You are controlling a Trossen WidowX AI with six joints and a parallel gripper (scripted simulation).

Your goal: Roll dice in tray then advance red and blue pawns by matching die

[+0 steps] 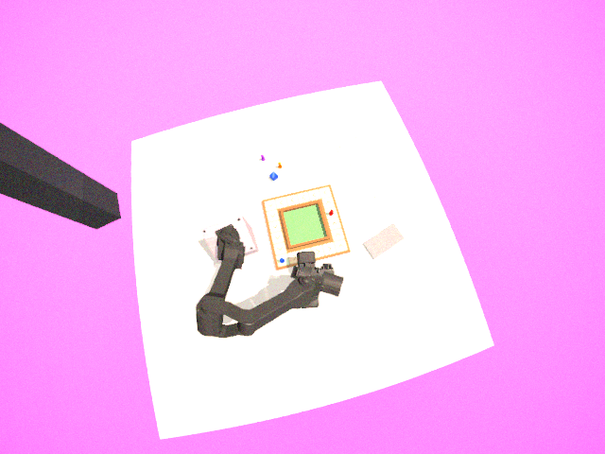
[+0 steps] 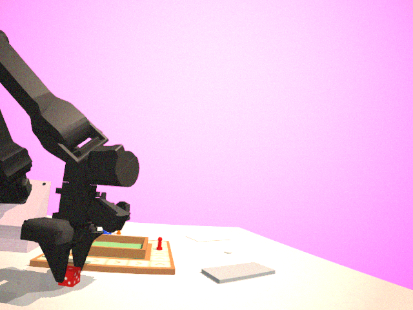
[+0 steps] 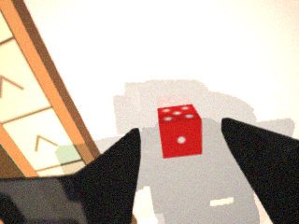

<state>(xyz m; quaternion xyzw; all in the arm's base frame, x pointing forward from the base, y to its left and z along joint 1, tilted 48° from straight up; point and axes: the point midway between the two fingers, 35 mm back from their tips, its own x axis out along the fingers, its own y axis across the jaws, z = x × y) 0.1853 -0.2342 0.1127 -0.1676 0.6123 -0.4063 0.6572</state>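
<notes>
My gripper tip is now 80 mm short of the orange pawn and 480 mm to the right of it. Also, from my gripper tip: blue pawn 60 mm behind, 110 mm to the left, 20 mm above; then red pawn 190 mm ahead, 200 mm to the left, 20 mm above; then green floor 70 mm ahead, 200 mm to the left, 10 mm below.
</notes>
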